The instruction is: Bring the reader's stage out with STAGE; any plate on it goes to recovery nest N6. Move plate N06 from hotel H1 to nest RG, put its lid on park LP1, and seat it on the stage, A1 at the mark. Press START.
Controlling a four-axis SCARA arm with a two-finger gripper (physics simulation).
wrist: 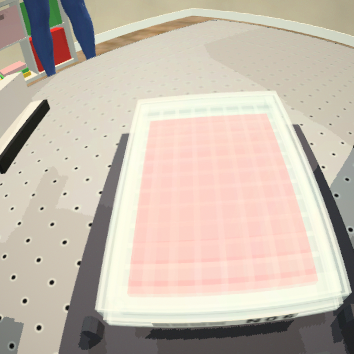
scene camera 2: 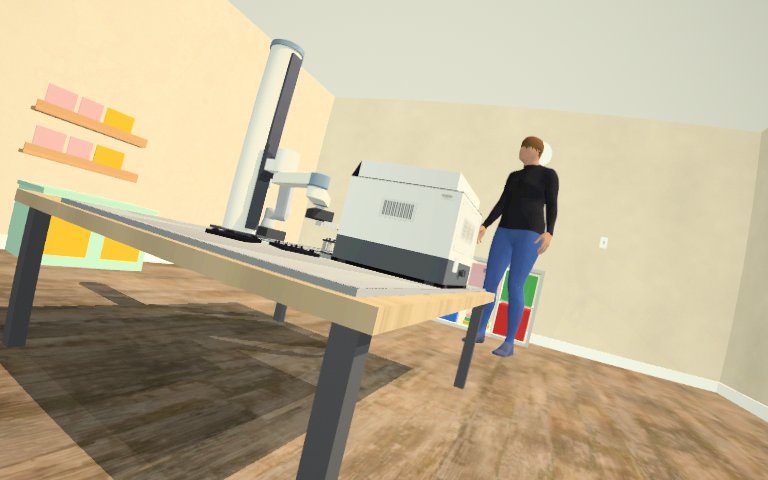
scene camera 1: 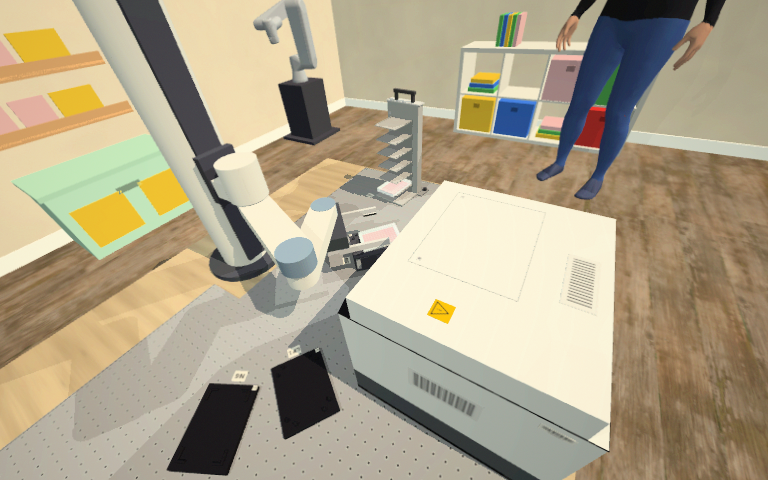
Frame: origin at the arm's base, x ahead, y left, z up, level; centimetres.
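Where they show: gripper, fingertip midpoint: [wrist: 208,63] [scene camera 1: 382,223]; arm's base, origin of the base link: [scene camera 1: 248,255].
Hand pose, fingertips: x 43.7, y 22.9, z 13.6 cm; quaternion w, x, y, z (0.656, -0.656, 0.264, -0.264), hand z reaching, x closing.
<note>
Each offset is from my fingertips to the centre of the thing. "*": to the spot under its first point.
Plate N06 @[dy -0.8, dx -0.8, dz -4.6 cm] [scene camera 1: 379,234] [wrist: 220,200], pink with a clear lid on, lies level on a dark nest @[dy -1.9, dx -1.8, dz -8.8 cm] [wrist: 92,250]. Its N06 label shows faintly in the wrist view. My gripper [scene camera 1: 380,228] [scene camera 2: 327,225] is open and empty, low over this plate, its fingers apart on either side. One finger [wrist: 25,135] shows in the wrist view, beside the plate and not touching it. Nest N6 @[dy -62.6, dx -3.7, dz -11.4 cm] [scene camera 1: 215,427] is black and bare. Another bare black pad @[* dy -48.4, dx +8.5, dz -11.4 cm] [scene camera 1: 305,393] lies beside it; its label is hard to read. The reader @[dy -21.8, dx +36.2, dz +4.7 cm] [scene camera 1: 481,254] [scene camera 2: 396,226] hides its stage side.
The hotel @[dy +36.1, dx -13.4, dz +7.9 cm] [scene camera 1: 416,152] stands behind the reader with another pink plate @[dy +32.1, dx -14.0, dz -6.5 cm] [scene camera 1: 394,187] on a low shelf. The arm's column [scene camera 1: 164,124] [scene camera 2: 257,141] stands left of the gripper. A person [scene camera 1: 617,84] [scene camera 2: 523,226] stands beyond the table [scene camera 2: 226,266].
</note>
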